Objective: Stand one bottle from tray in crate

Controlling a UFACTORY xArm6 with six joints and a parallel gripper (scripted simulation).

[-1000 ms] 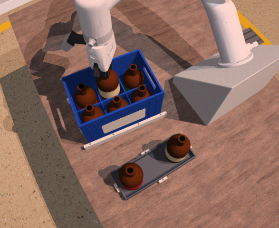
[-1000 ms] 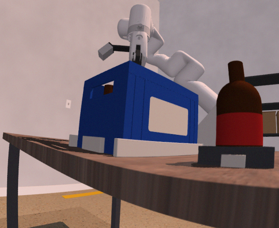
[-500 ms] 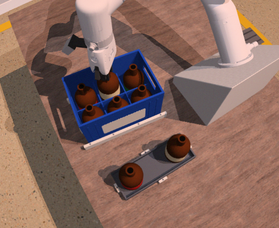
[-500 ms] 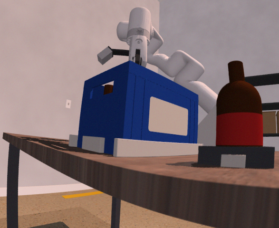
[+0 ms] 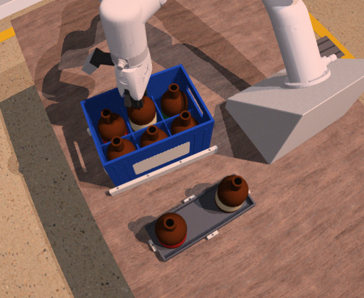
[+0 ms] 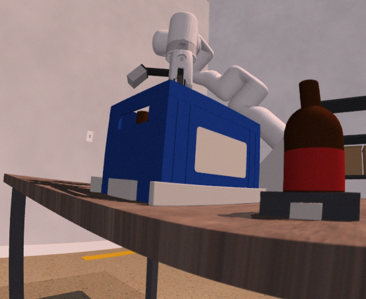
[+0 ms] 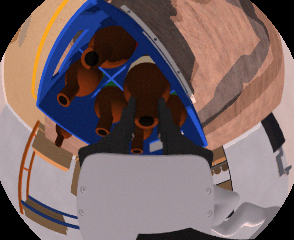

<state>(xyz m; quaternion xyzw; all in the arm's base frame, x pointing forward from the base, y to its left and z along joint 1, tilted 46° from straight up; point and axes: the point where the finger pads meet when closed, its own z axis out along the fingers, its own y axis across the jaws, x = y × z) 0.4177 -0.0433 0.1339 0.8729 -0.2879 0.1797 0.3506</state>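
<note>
Right now my hand is 10 cm above the blue crate and 4 cm to the right of it. Round my hand: grey tray 30 cm to the left, 17 cm below, 3 cm behind; then cream-labelled bottle 29 cm to the left, 12 cm behind, 10 cm below; then red-labelled bottle 30 cm to the left, 10 cm below, 6 cm ahead.
</note>
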